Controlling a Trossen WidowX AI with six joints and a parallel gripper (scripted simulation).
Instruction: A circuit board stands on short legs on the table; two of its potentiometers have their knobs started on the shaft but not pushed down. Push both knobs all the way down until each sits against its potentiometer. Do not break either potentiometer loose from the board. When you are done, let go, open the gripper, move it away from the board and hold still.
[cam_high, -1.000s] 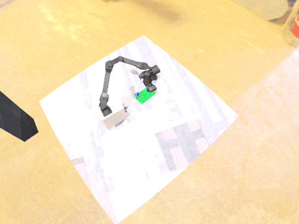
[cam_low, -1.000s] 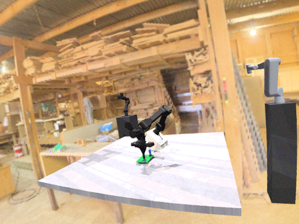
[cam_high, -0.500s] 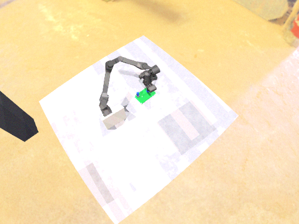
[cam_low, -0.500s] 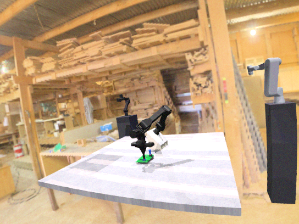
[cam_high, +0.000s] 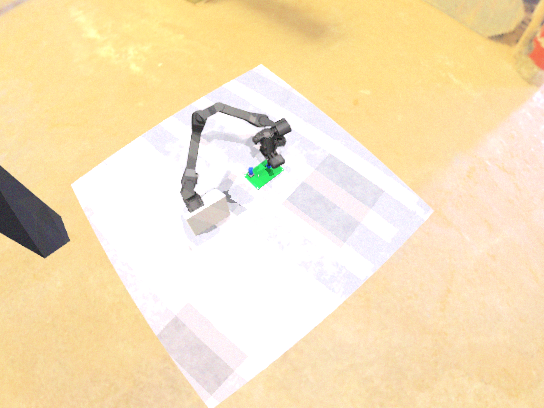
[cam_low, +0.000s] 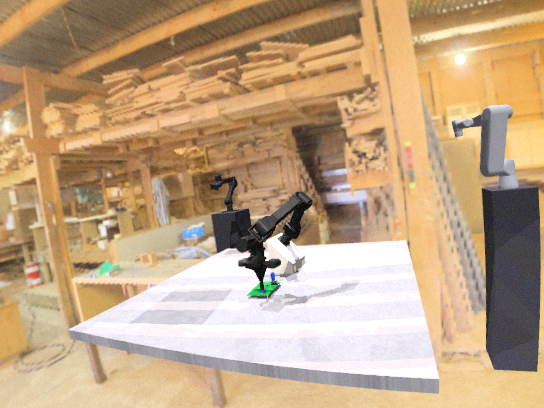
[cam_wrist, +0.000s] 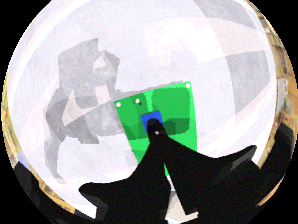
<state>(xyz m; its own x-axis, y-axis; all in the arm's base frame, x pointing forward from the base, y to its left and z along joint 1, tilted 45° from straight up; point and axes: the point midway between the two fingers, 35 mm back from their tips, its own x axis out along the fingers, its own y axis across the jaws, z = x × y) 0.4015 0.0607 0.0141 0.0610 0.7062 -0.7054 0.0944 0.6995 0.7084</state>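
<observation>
Right now the black knob is 10 mm below my gripper tip. The rest, counted from my gripper tip: blue knob (100 mm behind, 10 mm to the left, 10 mm below).
</observation>
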